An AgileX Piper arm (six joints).
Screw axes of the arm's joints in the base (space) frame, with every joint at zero. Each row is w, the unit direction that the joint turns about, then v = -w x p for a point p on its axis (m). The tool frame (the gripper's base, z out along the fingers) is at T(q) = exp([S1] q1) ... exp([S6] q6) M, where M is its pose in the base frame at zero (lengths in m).
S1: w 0 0 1 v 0.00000 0.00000 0.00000
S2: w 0 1 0 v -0.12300 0.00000 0.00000
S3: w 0 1 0 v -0.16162 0.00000 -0.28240
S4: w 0.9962 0 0.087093 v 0.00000 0.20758 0.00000
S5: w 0 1 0 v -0.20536 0.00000 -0.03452
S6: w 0.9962 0 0.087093 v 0.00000 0.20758 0.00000
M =
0.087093 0 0.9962 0.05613
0 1 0 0.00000
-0.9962 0 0.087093 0.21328
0 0 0 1
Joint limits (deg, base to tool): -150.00..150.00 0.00..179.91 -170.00..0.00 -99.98..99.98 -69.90..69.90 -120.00..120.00
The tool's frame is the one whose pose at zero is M.
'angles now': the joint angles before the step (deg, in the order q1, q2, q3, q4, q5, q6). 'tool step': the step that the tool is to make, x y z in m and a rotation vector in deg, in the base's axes. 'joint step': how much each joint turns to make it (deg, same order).
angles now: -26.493 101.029 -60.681 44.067 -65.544 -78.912
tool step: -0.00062 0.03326 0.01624 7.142 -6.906 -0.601
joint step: 6.571 -4.304 0.000 12.214 -0.208 -1.266
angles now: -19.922 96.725 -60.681 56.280 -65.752 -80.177
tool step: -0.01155 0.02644 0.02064 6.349 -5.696 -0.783
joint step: 4.906 -5.413 0.000 10.550 -0.261 -2.485
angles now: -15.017 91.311 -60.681 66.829 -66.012 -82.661
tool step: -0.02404 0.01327 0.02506 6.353 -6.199 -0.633
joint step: 1.896 -6.826 -0.001 8.991 1.283 -2.245
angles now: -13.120 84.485 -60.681 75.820 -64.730 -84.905
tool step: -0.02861 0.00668 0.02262 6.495 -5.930 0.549
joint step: -0.006 -7.142 0.002 8.441 3.001 -2.625
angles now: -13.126 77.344 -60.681 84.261 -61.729 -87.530
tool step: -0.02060 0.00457 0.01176 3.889 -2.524 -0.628
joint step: -0.001 -4.421 0.001 5.938 0.235 -3.222
